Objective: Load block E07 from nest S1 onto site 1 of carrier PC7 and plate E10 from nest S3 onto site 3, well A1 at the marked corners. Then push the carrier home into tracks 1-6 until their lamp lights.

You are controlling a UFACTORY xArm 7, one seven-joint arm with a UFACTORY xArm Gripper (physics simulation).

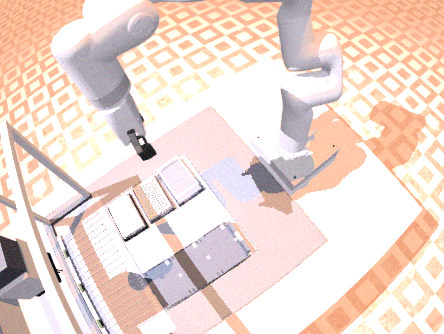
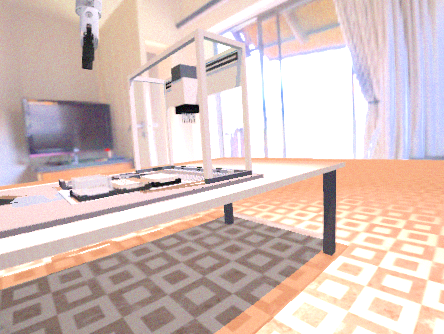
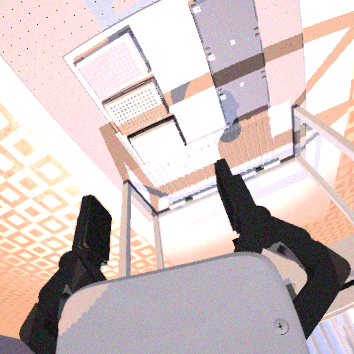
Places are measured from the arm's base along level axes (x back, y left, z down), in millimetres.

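Pixels of known places: gripper, between the fingertips: point(image 1: 143, 139) point(image 2: 87, 64) point(image 3: 157, 189); arm's base, origin of its link: point(image 1: 292, 142).
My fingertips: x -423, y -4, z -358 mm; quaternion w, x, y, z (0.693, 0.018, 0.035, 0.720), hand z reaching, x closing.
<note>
Ahead of a thing's pixels: the offset from my fingertips to its top centre.
My gripper point(image 1: 145, 151) point(image 2: 87, 62) point(image 3: 157, 189) is open and empty, high above the table on the nests' side. Three pieces sit in dark-edged nests in a row: a lavender gridded block @[dx +28, dy -62, dz +342 mm] point(image 1: 180, 181) point(image 2: 91, 181) point(image 3: 112, 67), a plate with round wells @[dx -79, dy -49, dz +369 mm] point(image 1: 152, 197) point(image 3: 136, 106) in the middle, and a plain white piece @[dx -187, dy -31, dz +369 mm] point(image 1: 126, 216) point(image 3: 157, 141) nearest the tracks. Their labels are not legible. The grey carrier @[dx -45, dy +213, dz +365 mm] point(image 1: 225, 250) point(image 3: 235, 25) lies flat across from them, and no piece stands on it. The grooved tracks point(image 1: 107, 250) point(image 3: 245, 145) lie beyond its end. No lit lamp can be made out.
A gantry frame point(image 1: 45, 162) point(image 2: 202, 100) point(image 3: 126, 225) stands at the far end of the tracks and carries a dark-tipped head point(image 1: 15, 265) point(image 2: 185, 92). The arm's base point(image 1: 292, 160) stands on the table across from the gantry. Shadow bands cross the carrier and tracks.
</note>
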